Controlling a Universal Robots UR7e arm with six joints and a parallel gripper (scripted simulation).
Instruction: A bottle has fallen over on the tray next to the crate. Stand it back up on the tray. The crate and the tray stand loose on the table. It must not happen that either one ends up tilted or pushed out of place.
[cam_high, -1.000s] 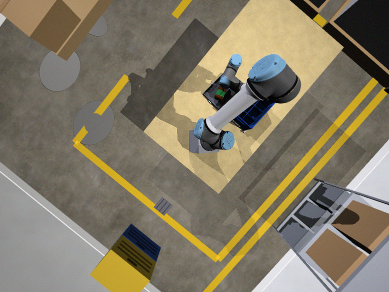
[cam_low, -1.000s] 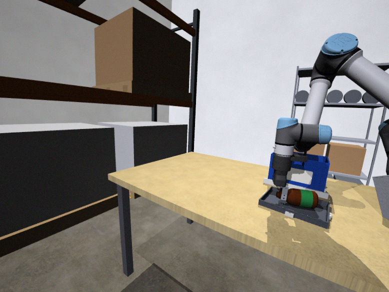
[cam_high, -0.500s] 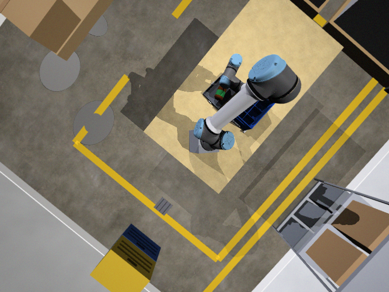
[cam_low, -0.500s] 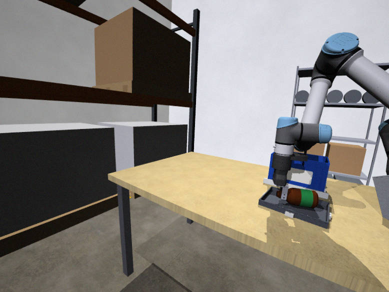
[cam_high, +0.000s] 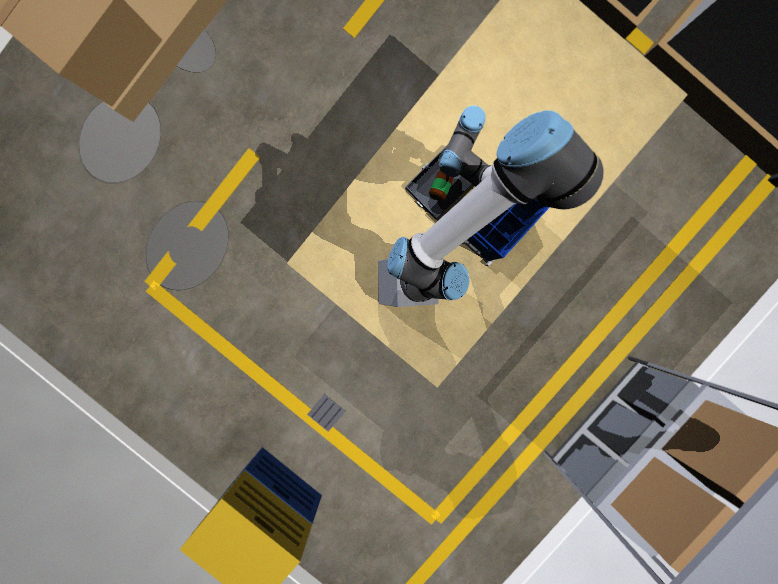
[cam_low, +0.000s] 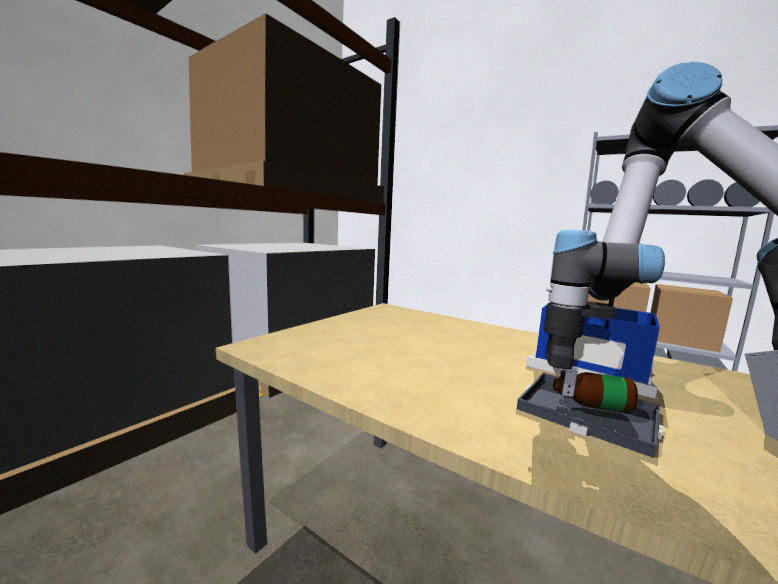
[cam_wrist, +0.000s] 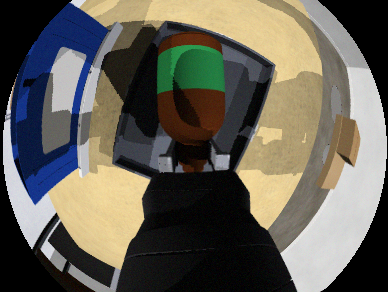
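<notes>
The bottle lies 5 cm behind my hand, 1 cm to the right of it and 1 cm below it. The rest, counted from my hand: dark grey tray (5 cm below, 5 cm behind, 1 cm to the right); blue crate (30 cm to the right, 4 cm behind, 3 cm above).
</notes>
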